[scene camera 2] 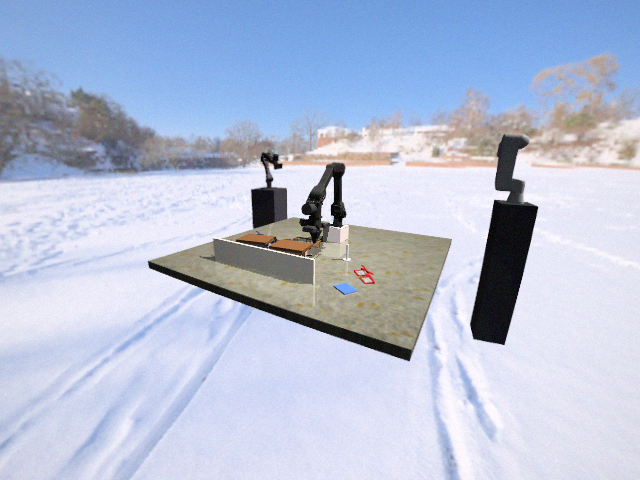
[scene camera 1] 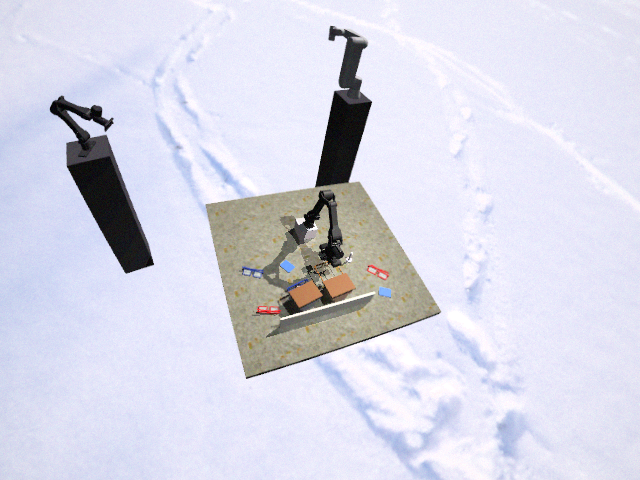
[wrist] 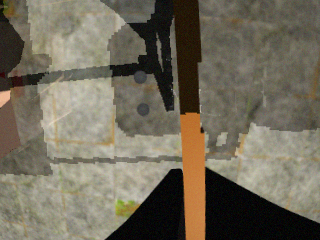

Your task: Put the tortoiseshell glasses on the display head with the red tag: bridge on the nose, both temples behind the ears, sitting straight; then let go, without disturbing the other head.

Labels:
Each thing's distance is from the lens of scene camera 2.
low white wall (scene camera 2: 291, 266): 118 cm

